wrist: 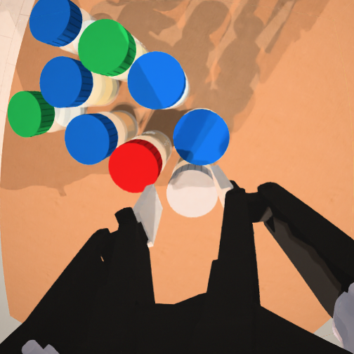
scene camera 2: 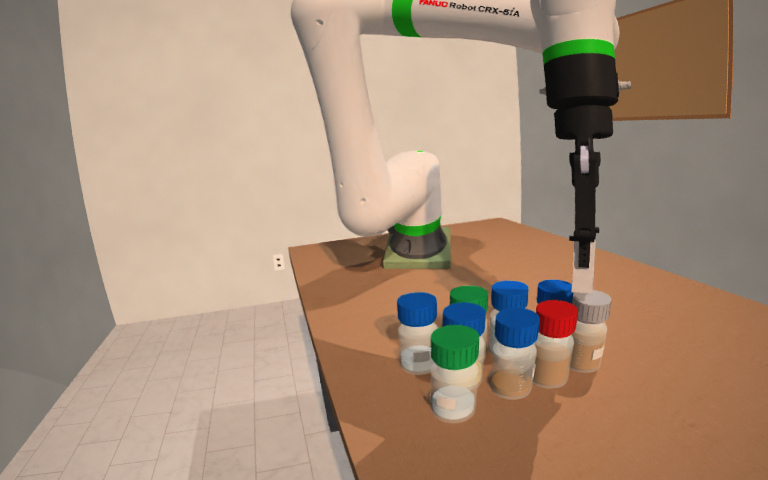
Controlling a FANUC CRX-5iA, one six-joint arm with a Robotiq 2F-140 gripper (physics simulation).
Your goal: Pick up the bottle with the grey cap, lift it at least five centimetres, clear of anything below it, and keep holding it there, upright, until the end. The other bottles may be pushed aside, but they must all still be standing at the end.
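Frame: origin at the arm's base, x left, y ahead, z down, level; centimetres.
Seen in the pictures: gripper, fingertip midpoint: point(scene camera 2: 582, 284); arm's base, link origin: point(scene camera 2: 418, 243).
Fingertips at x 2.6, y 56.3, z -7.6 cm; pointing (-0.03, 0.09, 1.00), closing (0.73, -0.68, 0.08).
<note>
Offsets run from my fingertips to a thing's top centre. Level surfaces: height alone.
The bottle with the grey cap @[dx +1.1, dy +1.0, dz +1.7 cm] point(scene camera 2: 591, 308) point(wrist: 192, 194) stands upright on the table, at the right of the group in the scene view. It has brown contents and a small white label. My gripper point(scene camera 2: 582, 283) point(wrist: 185, 188) points down and is open. In the wrist view its pale fingertips are on either side of the grey cap, the right one close to the cap's edge and the left one with a gap. In the scene view the fingertips are at about the cap's top. Whether a fingertip touches the cap cannot be told.
A red-capped bottle @[dx -5.6, dy +1.2, dz +1.7 cm] point(scene camera 2: 556, 318) point(wrist: 135, 166) stands close to the left fingertip. A blue-capped bottle @[dx -0.7, dy -4.6, dz +1.7 cm] point(scene camera 2: 554, 290) point(wrist: 201, 137) stands right beside the grey-capped one. Several more blue- and green-capped bottles stand upright farther left on the table @[dz +12.2 cm] point(scene camera 2: 668, 362) point(wrist: 290, 150).
</note>
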